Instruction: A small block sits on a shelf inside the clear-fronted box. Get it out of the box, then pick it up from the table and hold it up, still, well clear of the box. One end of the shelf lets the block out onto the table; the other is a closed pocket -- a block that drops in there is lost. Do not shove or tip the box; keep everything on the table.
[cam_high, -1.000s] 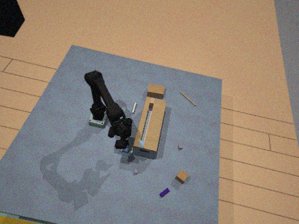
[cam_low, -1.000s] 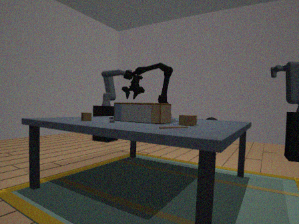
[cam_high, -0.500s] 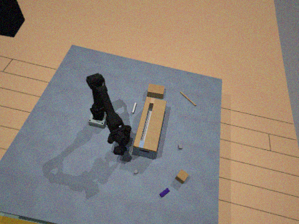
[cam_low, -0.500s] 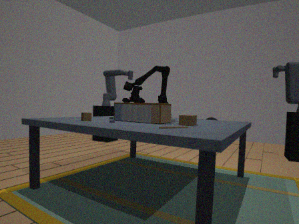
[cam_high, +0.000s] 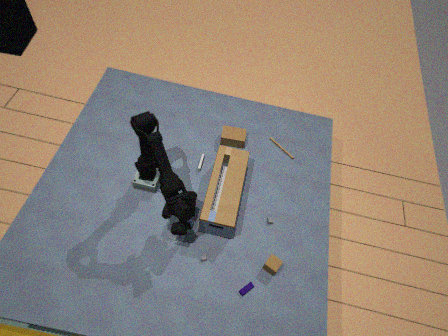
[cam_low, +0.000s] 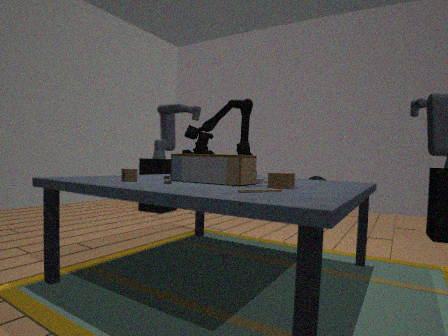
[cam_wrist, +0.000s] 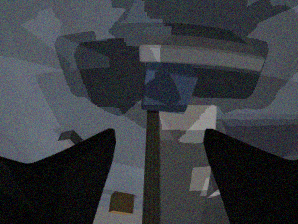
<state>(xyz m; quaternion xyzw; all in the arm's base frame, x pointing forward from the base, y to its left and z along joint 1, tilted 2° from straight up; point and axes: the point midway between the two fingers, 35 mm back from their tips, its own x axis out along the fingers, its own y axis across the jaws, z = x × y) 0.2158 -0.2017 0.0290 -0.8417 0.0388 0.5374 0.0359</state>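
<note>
The blue block is 4 cm below my gripper tip, 1 cm to the left of it and 1 cm behind it. From my gripper tip the other things lie so: tan cube: 35 cm ahead, 12 cm to the right, 3 cm below; then purple piece: 25 cm ahead, 23 cm to the right, 5 cm below; then long box: 17 cm to the left, 8 cm ahead, 1 cm above.
</note>
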